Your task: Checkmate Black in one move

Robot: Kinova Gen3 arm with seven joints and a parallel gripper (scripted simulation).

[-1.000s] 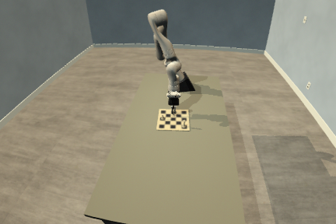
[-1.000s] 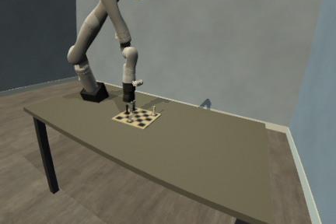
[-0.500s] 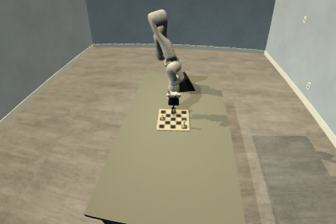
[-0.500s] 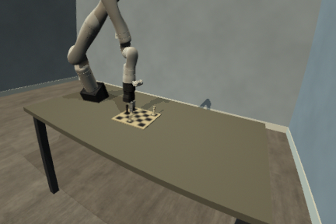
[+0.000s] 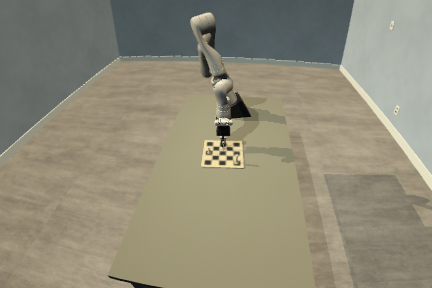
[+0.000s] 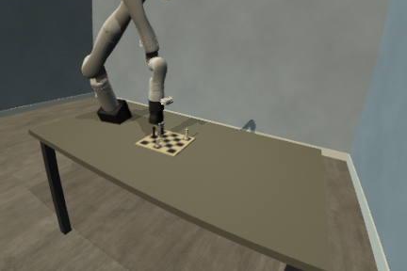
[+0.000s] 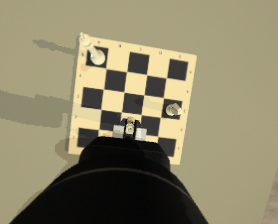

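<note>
My gripper is now 4 cm past the black chess piece and 1 cm above it. Also, from my hand: chessboard: 4 cm below, 4 cm ahead.
</note>
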